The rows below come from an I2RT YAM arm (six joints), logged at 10 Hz.
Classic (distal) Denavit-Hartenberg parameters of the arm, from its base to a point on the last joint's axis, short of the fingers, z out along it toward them. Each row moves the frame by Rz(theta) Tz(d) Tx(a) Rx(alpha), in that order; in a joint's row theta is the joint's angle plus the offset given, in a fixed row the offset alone. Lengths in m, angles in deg.
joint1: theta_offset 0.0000, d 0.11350, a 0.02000, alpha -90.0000
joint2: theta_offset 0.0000, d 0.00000, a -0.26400, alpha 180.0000
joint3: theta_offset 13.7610, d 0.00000, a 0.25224, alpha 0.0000
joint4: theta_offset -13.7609, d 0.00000, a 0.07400, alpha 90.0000
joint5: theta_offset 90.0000, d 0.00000, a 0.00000, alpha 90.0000
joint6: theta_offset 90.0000, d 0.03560, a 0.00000, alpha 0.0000
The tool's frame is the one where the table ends.
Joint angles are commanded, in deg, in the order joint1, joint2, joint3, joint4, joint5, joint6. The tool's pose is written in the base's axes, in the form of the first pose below.
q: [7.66 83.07 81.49 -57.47 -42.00 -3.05]
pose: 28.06 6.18 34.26 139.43 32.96 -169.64
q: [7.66 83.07 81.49 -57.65 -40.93 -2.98]
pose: 28.07 6.13 34.21 140.48 32.70 -169.66
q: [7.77 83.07 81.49 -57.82 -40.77 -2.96]
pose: 28.03 6.17 34.19 140.62 32.51 -169.57
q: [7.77 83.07 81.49 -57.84 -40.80 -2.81]
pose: 28.03 6.17 34.19 140.52 32.39 -169.71
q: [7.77 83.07 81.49 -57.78 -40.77 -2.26]
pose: 28.04 6.17 34.19 140.28 32.10 -170.21
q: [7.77 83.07 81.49 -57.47 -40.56 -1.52]
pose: 28.09 6.17 34.21 140.15 31.93 -170.87
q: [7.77 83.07 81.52 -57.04 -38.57 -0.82]
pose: 28.21 6.09 34.20 141.83 31.92 -171.47
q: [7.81 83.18 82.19 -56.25 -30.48 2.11]
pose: 28.61 5.75 34.34 148.38 31.67 -174.33
